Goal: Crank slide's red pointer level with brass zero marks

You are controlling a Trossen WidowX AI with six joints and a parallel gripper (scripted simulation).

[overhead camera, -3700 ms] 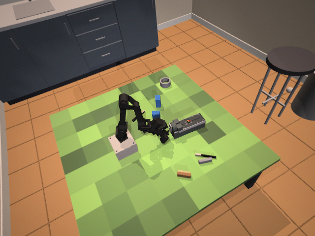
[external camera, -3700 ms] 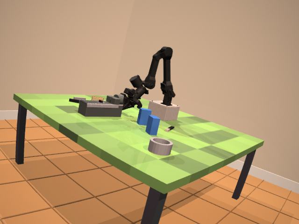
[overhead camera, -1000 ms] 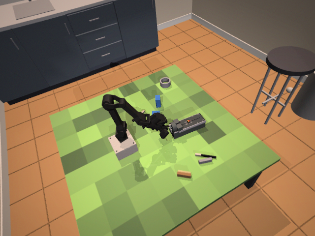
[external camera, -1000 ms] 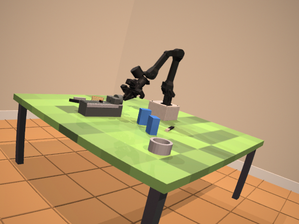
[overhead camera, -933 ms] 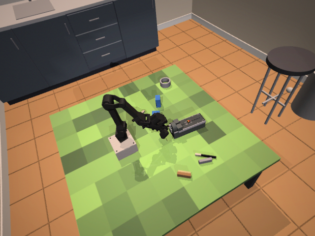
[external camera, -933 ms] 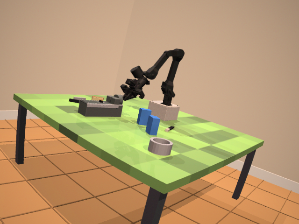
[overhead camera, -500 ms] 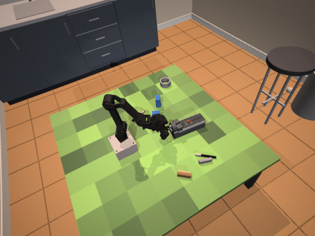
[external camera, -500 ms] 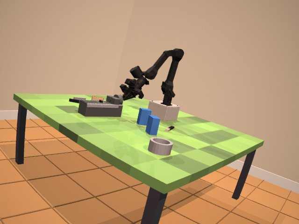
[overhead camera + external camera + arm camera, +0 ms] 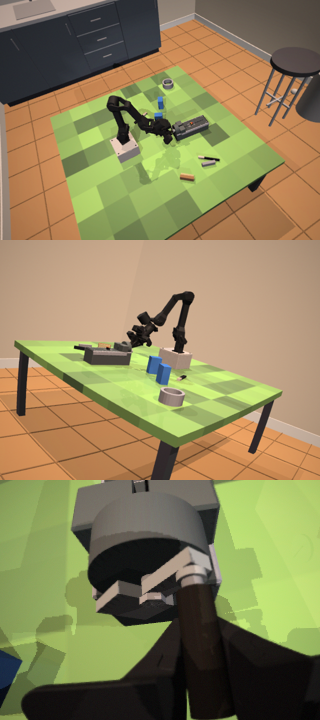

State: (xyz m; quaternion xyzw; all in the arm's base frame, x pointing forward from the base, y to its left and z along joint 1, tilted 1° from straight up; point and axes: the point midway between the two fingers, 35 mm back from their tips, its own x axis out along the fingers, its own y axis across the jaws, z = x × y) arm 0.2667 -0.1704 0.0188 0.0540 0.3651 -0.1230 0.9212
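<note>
My gripper tip is 170 mm short of the red pointer and 30 mm to the left of it. From my gripper tip the other things lie so: crank handle (30 mm above, 20 mm behind); grey bar (310 mm to the right, 70 mm below, 50 mm ahead); wooden block (280 mm to the right, 120 mm behind, 70 mm below).
</note>
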